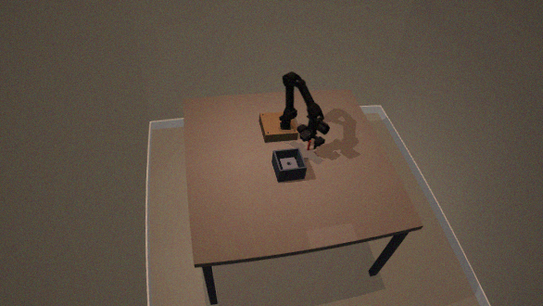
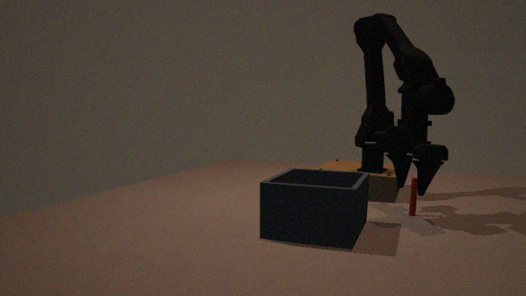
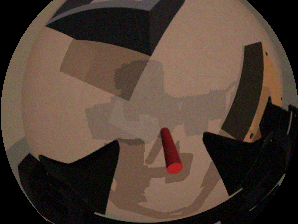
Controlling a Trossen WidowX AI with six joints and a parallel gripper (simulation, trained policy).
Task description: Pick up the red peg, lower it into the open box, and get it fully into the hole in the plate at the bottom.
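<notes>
Now: the red peg 1 cm behind my gripper tip, 1 cm to the left of it and 1 cm below it. From my gripper tip the other things lie so: dark blue box 16 cm ahead, 13 cm to the right, 3 cm below.
</notes>
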